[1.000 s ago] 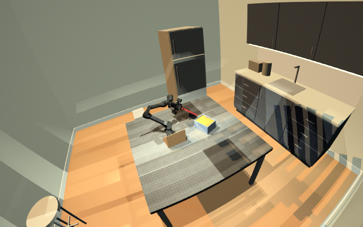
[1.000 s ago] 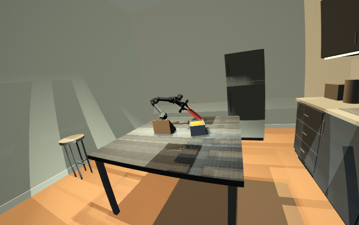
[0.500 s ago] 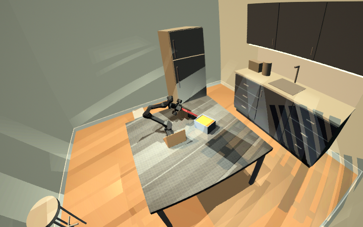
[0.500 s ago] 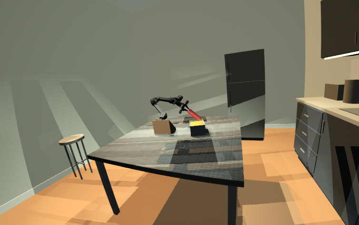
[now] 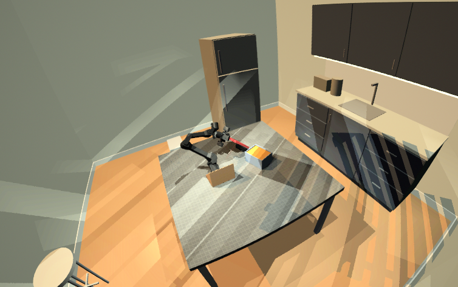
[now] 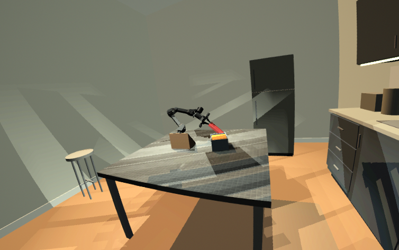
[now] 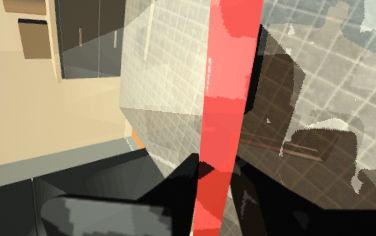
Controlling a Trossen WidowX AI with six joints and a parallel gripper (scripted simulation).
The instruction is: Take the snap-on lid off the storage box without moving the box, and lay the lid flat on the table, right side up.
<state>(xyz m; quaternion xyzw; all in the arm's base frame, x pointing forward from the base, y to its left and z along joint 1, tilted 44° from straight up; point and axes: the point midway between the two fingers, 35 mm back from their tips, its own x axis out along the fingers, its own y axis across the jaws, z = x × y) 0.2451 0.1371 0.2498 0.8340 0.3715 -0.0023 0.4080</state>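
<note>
The lid lies 6 cm below my gripper tip and 6 cm ahead of it. The rest, counted from my gripper tip: storage box: 27 cm to the right, 15 cm ahead, 11 cm below.
</note>
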